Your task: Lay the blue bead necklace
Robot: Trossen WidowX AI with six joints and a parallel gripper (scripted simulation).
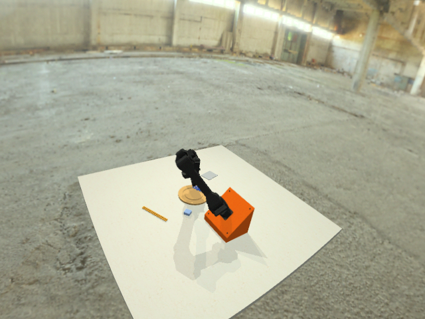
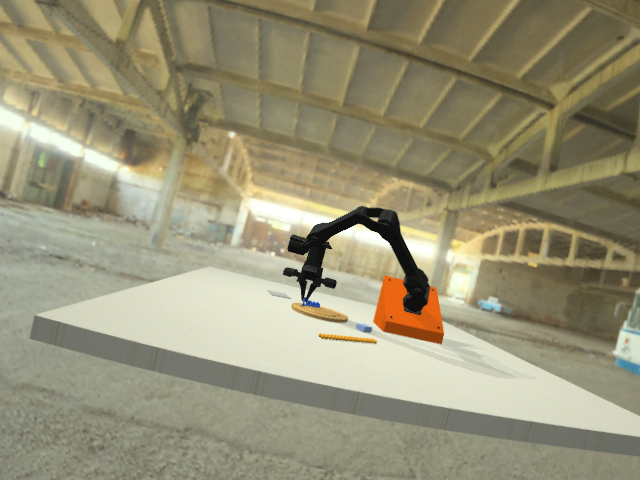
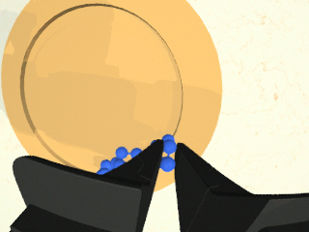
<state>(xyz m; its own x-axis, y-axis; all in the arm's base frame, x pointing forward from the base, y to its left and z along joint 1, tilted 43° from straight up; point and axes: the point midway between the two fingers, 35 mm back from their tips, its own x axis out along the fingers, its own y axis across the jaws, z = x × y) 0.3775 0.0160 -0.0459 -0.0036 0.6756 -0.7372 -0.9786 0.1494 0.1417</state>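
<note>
My gripper tip is 6 cm past the round tan bead board, 3 cm to the right of it and 2 cm above it. Also, from my gripper tip: flat grey tile: 20 cm to the right, 10 cm ahead, 2 cm below; small light-blue block: 20 cm behind, 15 cm to the left, 2 cm below.
</note>
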